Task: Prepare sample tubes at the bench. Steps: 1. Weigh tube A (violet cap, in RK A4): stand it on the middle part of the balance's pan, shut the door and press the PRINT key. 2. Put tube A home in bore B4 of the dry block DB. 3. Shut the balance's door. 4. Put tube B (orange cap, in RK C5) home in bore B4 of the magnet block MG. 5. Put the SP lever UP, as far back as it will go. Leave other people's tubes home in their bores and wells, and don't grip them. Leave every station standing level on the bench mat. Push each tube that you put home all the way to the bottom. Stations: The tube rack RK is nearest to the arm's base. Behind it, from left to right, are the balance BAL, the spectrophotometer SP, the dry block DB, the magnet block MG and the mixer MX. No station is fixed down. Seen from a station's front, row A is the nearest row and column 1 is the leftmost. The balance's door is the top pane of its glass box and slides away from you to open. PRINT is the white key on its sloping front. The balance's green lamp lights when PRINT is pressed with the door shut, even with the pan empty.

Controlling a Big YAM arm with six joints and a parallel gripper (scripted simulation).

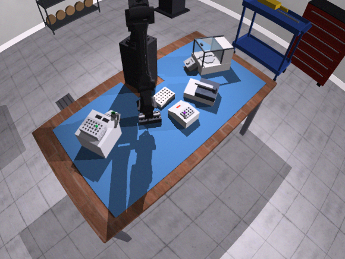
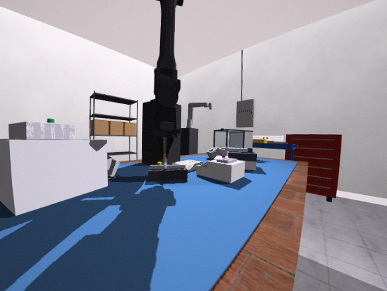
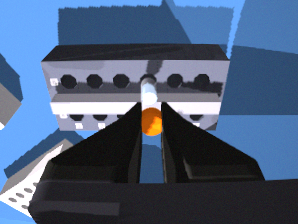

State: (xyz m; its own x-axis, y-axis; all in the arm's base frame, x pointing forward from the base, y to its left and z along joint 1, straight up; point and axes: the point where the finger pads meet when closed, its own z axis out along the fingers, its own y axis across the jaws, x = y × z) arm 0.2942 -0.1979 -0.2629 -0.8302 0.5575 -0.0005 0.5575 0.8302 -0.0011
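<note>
Now: hand 5 cm above the yellow-capped tube and 3 cm past it. Also, from my hand: magnet block MG: 6 cm below, 2 cm to the left, 1 cm behind; tube rack RK: 19 cm to the left, 7 cm behind, 6 cm below; violet-capped tube: 15 cm to the left, 14 cm ahead, 2 cm below.
</note>
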